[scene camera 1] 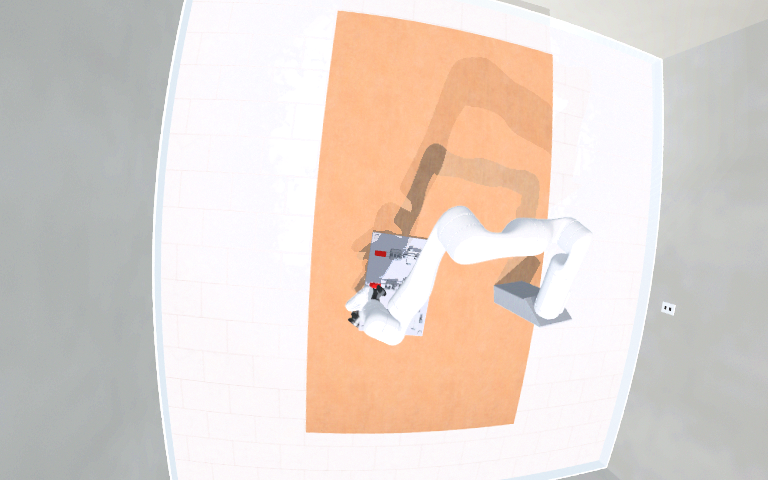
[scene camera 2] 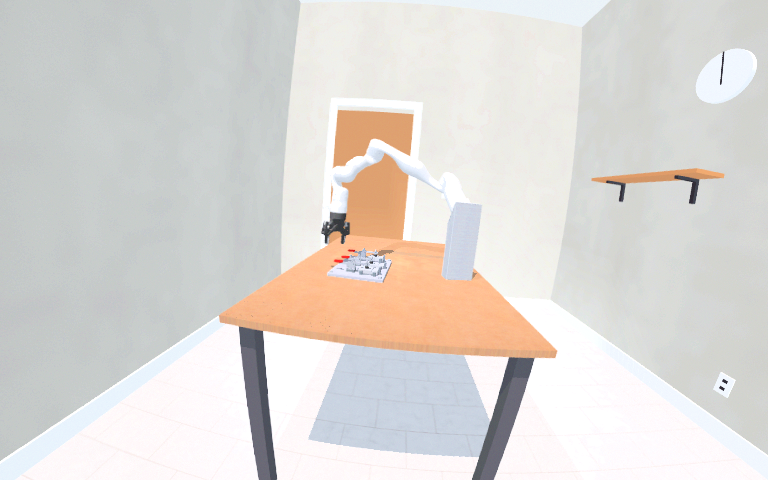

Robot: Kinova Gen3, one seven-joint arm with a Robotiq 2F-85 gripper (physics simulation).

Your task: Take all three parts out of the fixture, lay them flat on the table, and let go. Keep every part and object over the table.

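Places are measured from the arm's base along level axes (x right, y ahead, z up), in metres.
Pixels of known places: gripper, fingertip midpoint: [scene camera 2: 334, 244]; arm's base, link origin: [scene camera 1: 546, 308] [scene camera 2: 462, 214].
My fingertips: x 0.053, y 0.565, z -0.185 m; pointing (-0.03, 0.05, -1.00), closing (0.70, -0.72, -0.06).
Observation:
Ahead of a thing's pixels: the offset from my fingertips to its top centre. "spot": to the spot under its first point. Level surfaces: height alone.
The fixture @(dz -0.096, dx +0.015, dy -0.138 m) [scene camera 1: 416, 331] [scene camera 2: 356, 277] is a pale flat plate with grey clamp mechanisms in rows, lying on the table @(dz -0.111 m) [scene camera 1: 396, 384] [scene camera 2: 385, 316]. In scene camera 2 three red handles show at its left: a far one @(spot: dz -0.052, dx +0.133, dy -0.075 m) [scene camera 2: 351, 250], a middle one @(spot: dz -0.061, dx +0.028, dy -0.046 m) [scene camera 2: 344, 256] and a near one @(spot: dz -0.055, dx -0.080, dy -0.027 m) [scene camera 2: 338, 260]. In scene camera 1 two red handles @(dz -0.049, dx +0.142, dy -0.077 m) [scene camera 1: 380, 253] @(dz -0.059, dx +0.034, dy -0.053 m) [scene camera 1: 374, 285] show; the arm covers that end of the plate. The three parts are too small to tell from the clamps. My gripper [scene camera 1: 366, 305] [scene camera 2: 334, 241] is open and empty, pointing down, above the level of the handles at the fixture's left side.
The white arm [scene camera 1: 470, 243] [scene camera 2: 374, 150] reaches across the table from a tall grey pedestal block [scene camera 1: 516, 297] [scene camera 2: 461, 243] at the right edge. The table's left edge runs close beside the gripper in scene camera 1. A wall shelf [scene camera 2: 656, 176] is far off to the right.

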